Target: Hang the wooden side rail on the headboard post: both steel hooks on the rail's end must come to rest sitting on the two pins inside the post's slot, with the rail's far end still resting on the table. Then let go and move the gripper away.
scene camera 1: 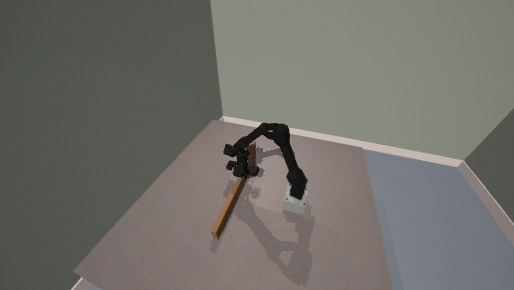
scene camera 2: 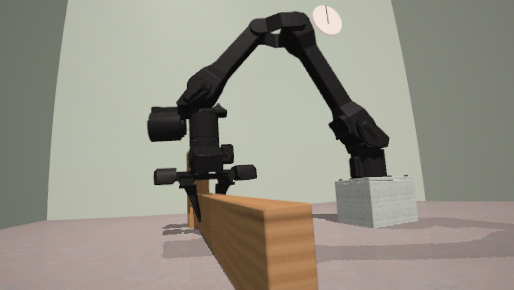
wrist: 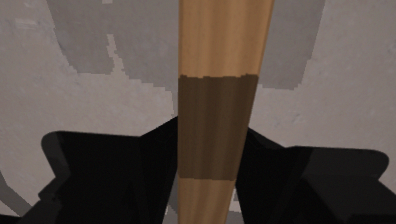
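Note:
Gripper (scene camera 2: 208, 221), visible. The gripper (wrist: 205, 120), visible too. Wooden side rail (wrist: 219, 56), visible.

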